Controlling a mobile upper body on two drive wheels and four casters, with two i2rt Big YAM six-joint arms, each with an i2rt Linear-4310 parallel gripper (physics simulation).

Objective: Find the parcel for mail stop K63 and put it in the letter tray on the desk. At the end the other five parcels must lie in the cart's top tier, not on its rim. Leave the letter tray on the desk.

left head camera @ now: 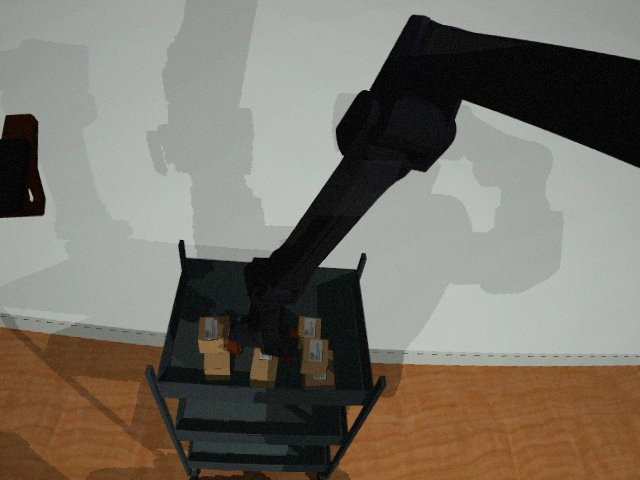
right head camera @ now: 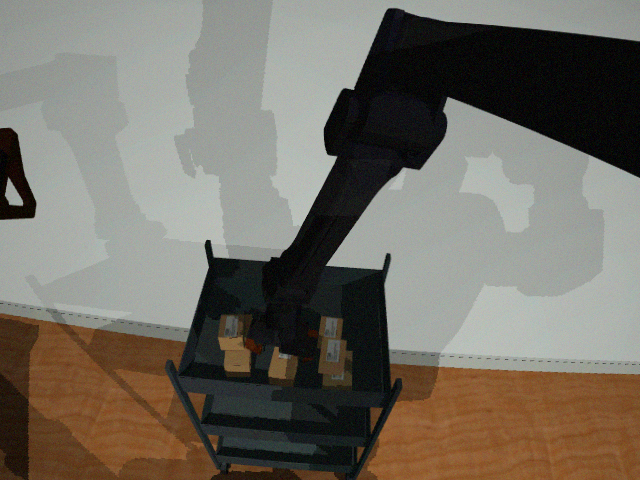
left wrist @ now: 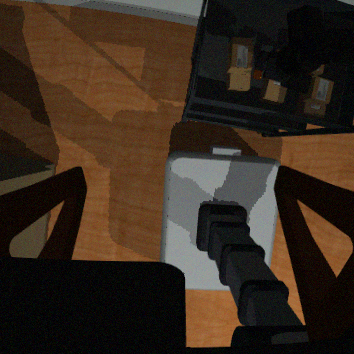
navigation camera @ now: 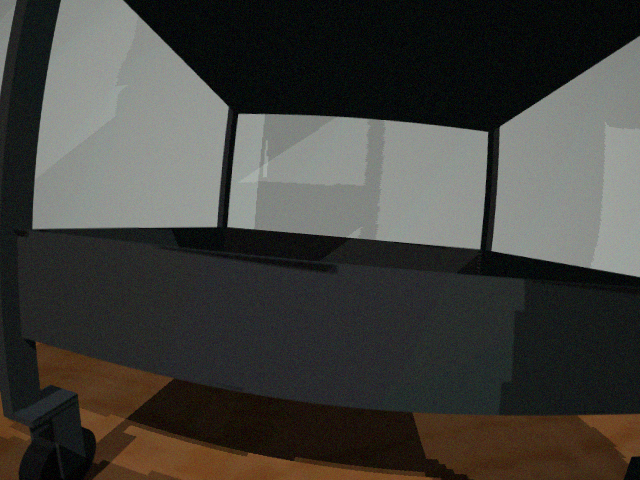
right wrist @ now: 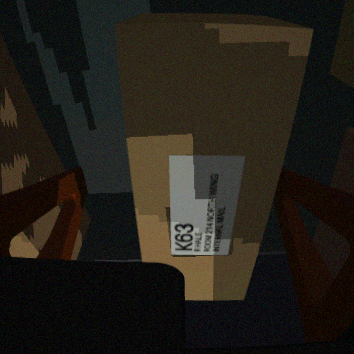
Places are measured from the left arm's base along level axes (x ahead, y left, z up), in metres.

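Pixels of known places: left gripper, between the fingertips: (left wrist: 179, 176); right gripper, between the fingertips: (left head camera: 261, 357) (right head camera: 282, 356) (left wrist: 271, 78) (right wrist: 179, 177).
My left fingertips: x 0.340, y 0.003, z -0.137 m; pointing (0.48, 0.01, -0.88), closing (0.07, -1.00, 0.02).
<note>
For each thing: its top centre in the pictures, then the offset to it from my left fingertips. "*": a spot on its surface instead.
- parcel labelled K63, centre of its top: (right wrist: 202, 212) (left head camera: 267, 349) (right head camera: 286, 347) (left wrist: 280, 75) dx +0.211, dy -0.258, dz -0.558 m
- dark cart, a spot on its surface: (left head camera: 217, 390) (right head camera: 235, 386) * dx +0.120, dy -0.155, dz -0.560 m
The parcel labelled K63 (left head camera: 263, 369) (right head camera: 282, 367) (left wrist: 274, 92) (right wrist: 215, 100) lies in the top tier of the dark cart (left head camera: 217, 390) (right head camera: 242, 387). My right gripper (left head camera: 263, 348) (right head camera: 281, 348) (right wrist: 179, 177) is open over it, with one finger on each side of the parcel in the right wrist view. Two parcels (left head camera: 213, 330) (left head camera: 217, 364) lie left of it, and three parcels (left head camera: 309, 327) (left head camera: 314, 356) (left head camera: 321, 379) lie right of it. My left gripper (left wrist: 179, 176) is open and empty, away from the cart. The letter tray and desk are not recognisable in these views.
The cart's lower tiers (left head camera: 258, 434) (navigation camera: 258, 320) show below the top one. A pale wall (left head camera: 516, 330) stands behind the cart. The robot's white base (left wrist: 190, 275) is close to the cart's near side. A beige surface (left wrist: 27, 240) shows at the left edge of the left wrist view.
</note>
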